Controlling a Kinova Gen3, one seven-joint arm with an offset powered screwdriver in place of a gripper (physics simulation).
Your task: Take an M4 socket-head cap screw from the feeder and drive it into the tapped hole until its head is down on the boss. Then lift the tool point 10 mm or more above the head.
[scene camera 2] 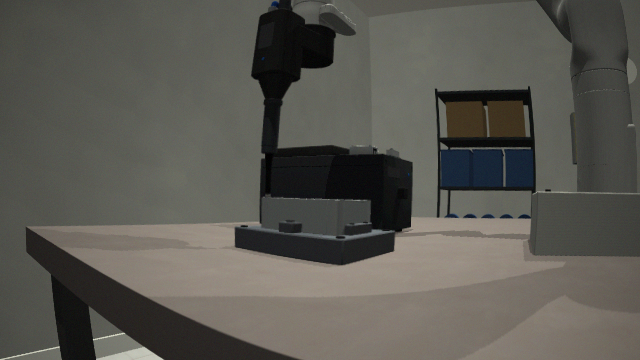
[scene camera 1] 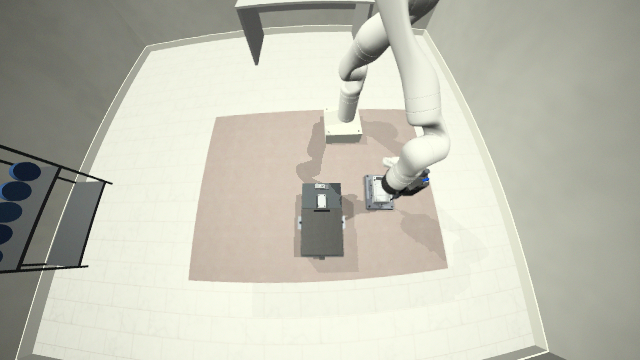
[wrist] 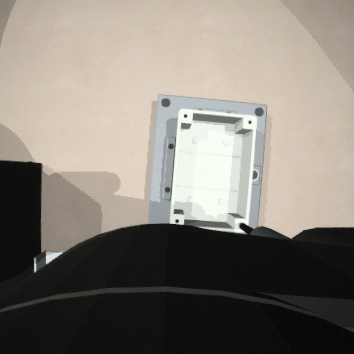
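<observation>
The black screwdriver [scene camera 2: 268, 193] [wrist: 243, 227] points down, with its thin bit tip at one top corner of the light box. In the scene camera 2 view the tip meets the box's top edge, with no gap that I can see. The light open box [scene camera 2: 300, 212] [wrist: 244, 170] sits on the grey fixture plate [scene camera 2: 287, 244] [wrist: 159, 160]. In the wrist view, the other three corners show dark holes. The tip covers the fourth corner's hole. No screw can be made out at the tip. The dark feeder [scene camera 1: 322, 232] [scene camera 2: 370, 185] stands beside the fixture.
The arm's base block [scene camera 1: 343, 131] [scene camera 2: 585, 225] stands on the table [scene camera 1: 240, 200] [scene camera 2: 200, 280]. The arm [scene camera 1: 422, 100] reaches over the fixture from above. A shelf rack [scene camera 2: 485, 142] with brown boxes and blue bins is in the background.
</observation>
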